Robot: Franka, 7 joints.
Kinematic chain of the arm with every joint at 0, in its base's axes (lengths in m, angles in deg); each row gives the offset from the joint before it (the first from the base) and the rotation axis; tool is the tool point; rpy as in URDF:
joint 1: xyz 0 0 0.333 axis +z
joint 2: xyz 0 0 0 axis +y
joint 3: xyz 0 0 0.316 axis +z
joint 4: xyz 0.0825 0 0 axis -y
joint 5: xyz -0.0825 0 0.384 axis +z
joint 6: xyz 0 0 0 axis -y
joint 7: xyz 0.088 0 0 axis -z
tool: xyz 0 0 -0.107 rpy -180 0 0
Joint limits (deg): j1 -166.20..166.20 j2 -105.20..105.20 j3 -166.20..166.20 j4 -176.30..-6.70 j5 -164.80..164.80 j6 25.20..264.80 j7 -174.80..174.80
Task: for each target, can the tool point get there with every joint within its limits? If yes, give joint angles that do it. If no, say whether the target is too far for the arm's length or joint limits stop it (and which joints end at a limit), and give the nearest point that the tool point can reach.
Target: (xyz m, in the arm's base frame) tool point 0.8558 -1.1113 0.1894
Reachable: no: too far | nearest point 0.5207 -0.6762 0.2456 | short by 0.552 m
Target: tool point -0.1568 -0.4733 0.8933
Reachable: yes | joints -66.06 49.64 -99.31 -49.29 -83.15 67.94 -85.17
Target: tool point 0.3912 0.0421 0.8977
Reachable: yes | joints 76.84 11.74 -102.01 -43.07 40.20 49.87 -142.29
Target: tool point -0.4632 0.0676 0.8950
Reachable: yes | joints 13.08 -44.77 25.77 -33.21 -57.88 238.72 23.79
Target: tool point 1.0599 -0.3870 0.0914
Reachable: no: too far | nearest point 0.7880 -0.2877 0.1534 | short by 0.296 m
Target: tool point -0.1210 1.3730 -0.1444
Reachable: no: too far | nearest point -0.0712 0.8075 0.0522 | short by 0.601 m
